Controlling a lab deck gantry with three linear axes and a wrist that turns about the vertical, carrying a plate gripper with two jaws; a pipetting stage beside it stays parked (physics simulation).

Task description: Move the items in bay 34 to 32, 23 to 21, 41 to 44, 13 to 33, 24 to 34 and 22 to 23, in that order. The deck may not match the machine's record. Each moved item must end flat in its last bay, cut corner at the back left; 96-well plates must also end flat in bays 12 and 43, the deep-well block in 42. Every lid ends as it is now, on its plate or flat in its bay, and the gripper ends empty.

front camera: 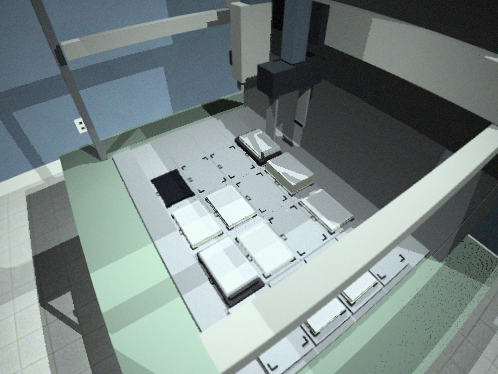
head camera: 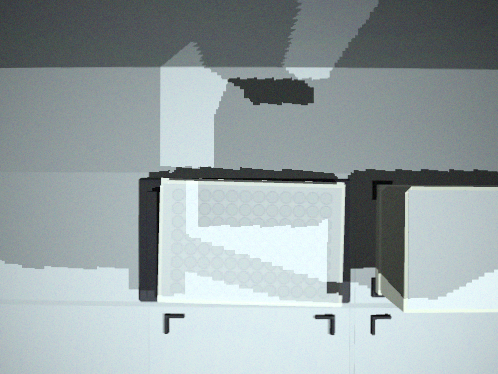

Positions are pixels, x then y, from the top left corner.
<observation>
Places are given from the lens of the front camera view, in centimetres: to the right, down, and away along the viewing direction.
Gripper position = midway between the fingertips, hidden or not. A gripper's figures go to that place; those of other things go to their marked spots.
gripper (front camera: 285, 130): 10, -16, 77
black item (front camera: 171, 186): -23, 0, 83
</observation>
